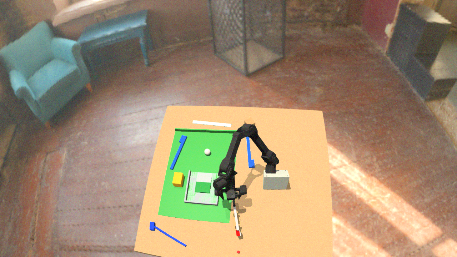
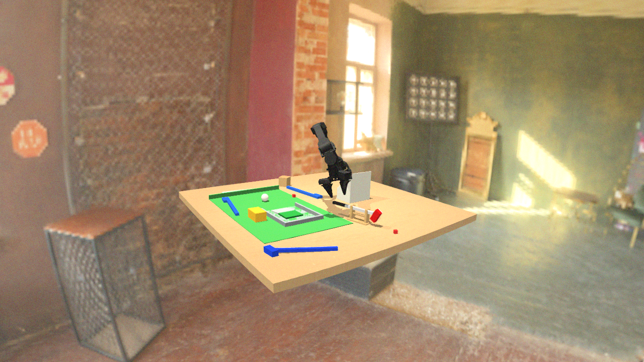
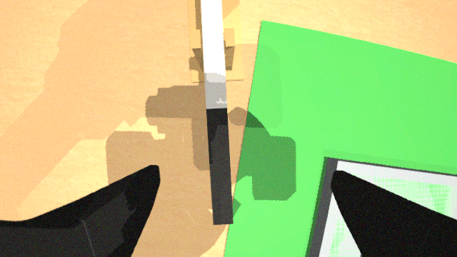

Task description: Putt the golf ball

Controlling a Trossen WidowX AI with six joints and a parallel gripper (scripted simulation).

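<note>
Right now the red putter is 100 mm to the left of my gripper tip, 50 mm below it and 40 mm behind it. The rest, counted from my gripper tip: tan block: 660 mm to the right, 70 mm below, 50 mm behind; white golf ball: 400 mm to the right, 220 mm ahead, 80 mm below; yellow block: 380 mm ahead, 140 mm to the right, 80 mm below.
</note>
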